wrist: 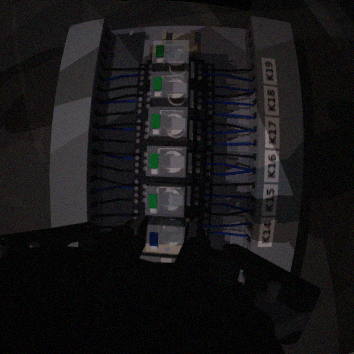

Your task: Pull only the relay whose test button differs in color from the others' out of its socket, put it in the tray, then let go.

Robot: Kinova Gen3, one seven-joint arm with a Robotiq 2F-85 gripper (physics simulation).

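Places are measured from the arm's base along level axes (x ahead, y left, z up), in millimetres.
Pixels of known places: gripper, fingertip midpoint: [165,231].
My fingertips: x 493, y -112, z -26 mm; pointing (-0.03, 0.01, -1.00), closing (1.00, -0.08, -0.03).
Note:
Behind a point stands the place of what it marks.
The relay with the blue test button [166,235] @(x 494, y -114, z -22 mm) is at the near end of the row, beside the label K14, in the wrist view. Its clear cover and pale lower edge show, and it looks slightly skewed against the others. My gripper [165,231] @(x 493, y -112, z -26 mm) is shut on this relay, with one dark fingertip at its left side and one at its right. Whether its pins sit in the socket is hidden. Relays with green test buttons stand in line behind it, the nearest [167,200] @(x 494, y -89, z -22 mm) beside K15 and the farthest [171,52] @(x 491, y 20, z -22 mm) beside K19. The tray does not show.
A pale grey duct [75,145] @(x 407, y -50, z -47 mm) runs along the left of the row. Another duct [286,150] @(x 588, y -47, z -47 mm) with the labels K14 to K19 runs along the right. Black and blue wires run from both ducts to the sockets. The scene is dark.

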